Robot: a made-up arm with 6 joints. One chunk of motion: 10 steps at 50 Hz.
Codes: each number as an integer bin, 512 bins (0 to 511) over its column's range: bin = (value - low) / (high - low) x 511, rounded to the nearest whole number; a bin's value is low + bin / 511 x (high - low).
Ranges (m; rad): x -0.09..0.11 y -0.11..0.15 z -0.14..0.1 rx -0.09..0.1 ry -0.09..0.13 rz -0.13..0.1
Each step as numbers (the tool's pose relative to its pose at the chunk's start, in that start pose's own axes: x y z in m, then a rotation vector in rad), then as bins.
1 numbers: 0.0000 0.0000 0.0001 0.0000 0.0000 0.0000
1 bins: 230 216 298 242 209 289
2 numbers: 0.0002 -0.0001 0.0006 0.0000 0.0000 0.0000
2 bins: 230 216 299 242 209 289
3 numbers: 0.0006 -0.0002 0.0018 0.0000 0.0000 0.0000
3 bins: 231 216 302 242 209 289
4 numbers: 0.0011 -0.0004 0.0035 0.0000 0.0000 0.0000
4 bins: 233 215 306 242 209 289
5 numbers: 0.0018 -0.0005 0.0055 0.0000 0.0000 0.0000
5 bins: 235 215 310 242 209 289
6 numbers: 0.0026 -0.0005 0.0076 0.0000 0.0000 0.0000
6 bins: 237 215 314 242 209 289
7 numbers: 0.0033 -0.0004 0.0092 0.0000 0.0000 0.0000
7 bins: 238 215 318 242 209 289
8 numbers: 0.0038 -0.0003 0.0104 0.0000 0.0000 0.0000
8 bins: 240 216 320 242 209 289
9 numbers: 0.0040 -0.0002 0.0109 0.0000 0.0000 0.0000
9 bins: 240 216 321 242 209 289
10 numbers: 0.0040 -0.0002 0.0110 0.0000 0.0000 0.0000
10 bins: 240 216 322 242 209 289
